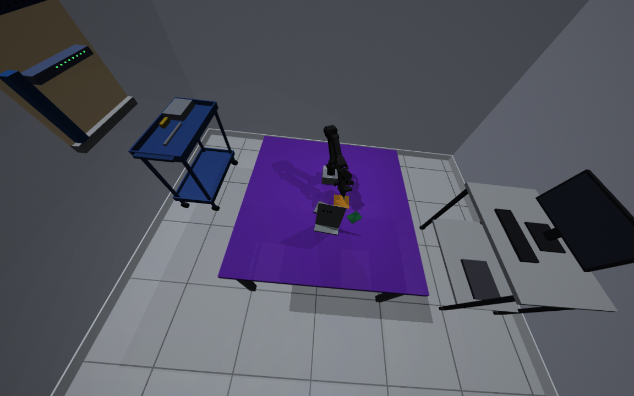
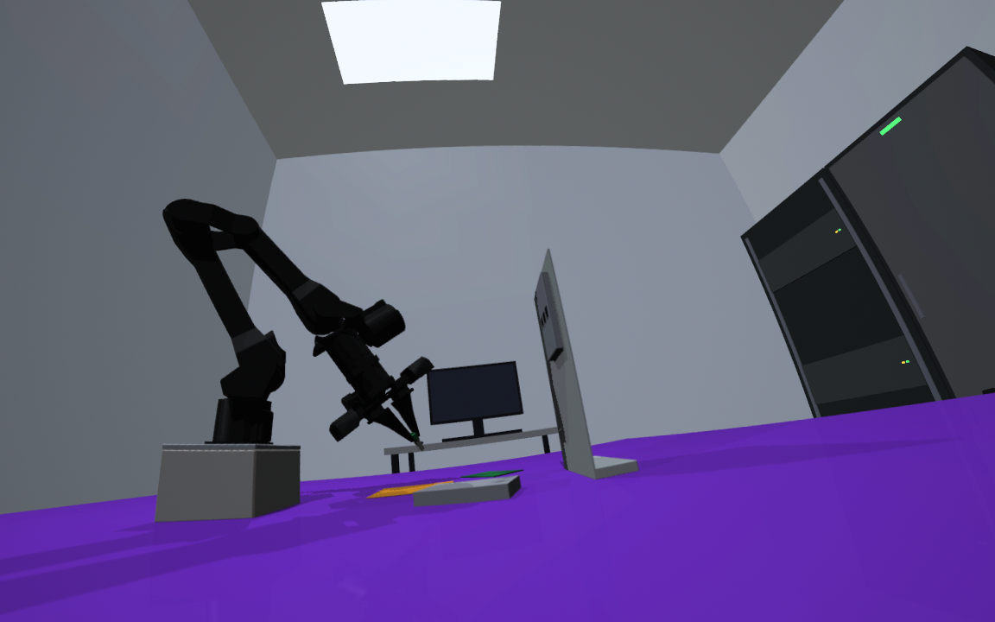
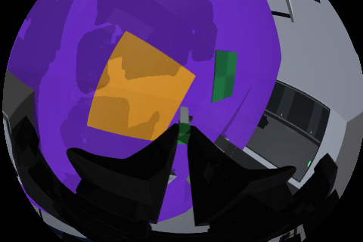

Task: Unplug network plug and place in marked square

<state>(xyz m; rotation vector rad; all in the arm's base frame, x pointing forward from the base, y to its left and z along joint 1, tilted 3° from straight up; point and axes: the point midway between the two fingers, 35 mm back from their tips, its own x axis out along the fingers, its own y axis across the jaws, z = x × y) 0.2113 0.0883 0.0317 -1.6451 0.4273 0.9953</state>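
The orange square lies 80 mm below my gripper tip and 10 mm behind it. From my gripper tip the other things lie so: network plug (right at my gripper tip); flat grey block (170 mm to the right, 70 mm below, 70 mm ahead); green patch (120 mm ahead, 90 mm to the left, 80 mm below).
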